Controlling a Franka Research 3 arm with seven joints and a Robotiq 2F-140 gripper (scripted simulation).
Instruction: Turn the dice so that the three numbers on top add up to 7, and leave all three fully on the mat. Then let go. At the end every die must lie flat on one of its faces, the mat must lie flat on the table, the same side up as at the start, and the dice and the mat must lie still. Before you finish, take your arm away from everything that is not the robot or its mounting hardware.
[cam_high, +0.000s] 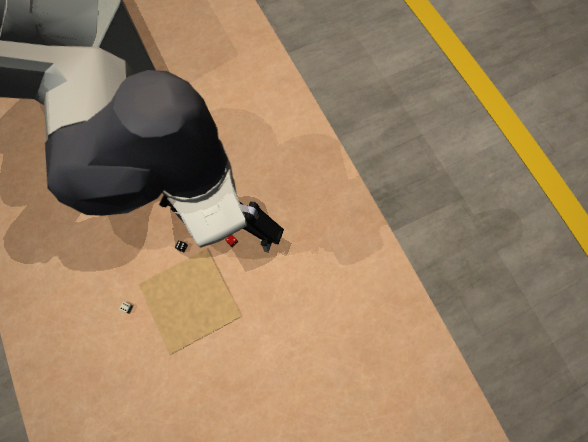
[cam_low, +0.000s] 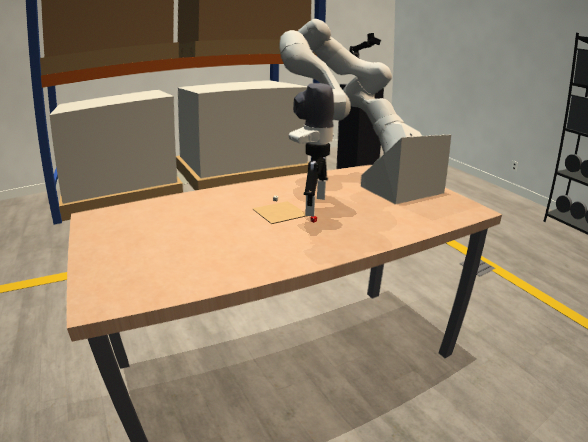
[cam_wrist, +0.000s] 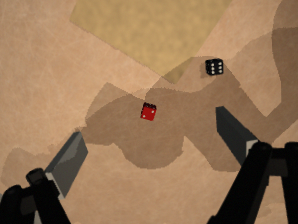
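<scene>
My gripper is now 50 mm above the red die. From my hand the other things lie so: black die (90 mm to the right, 50 mm below, 30 mm behind); tan mat (120 mm to the right, 60 mm below, 60 mm ahead); white die (220 mm to the right, 50 mm below, 20 mm ahead).
</scene>
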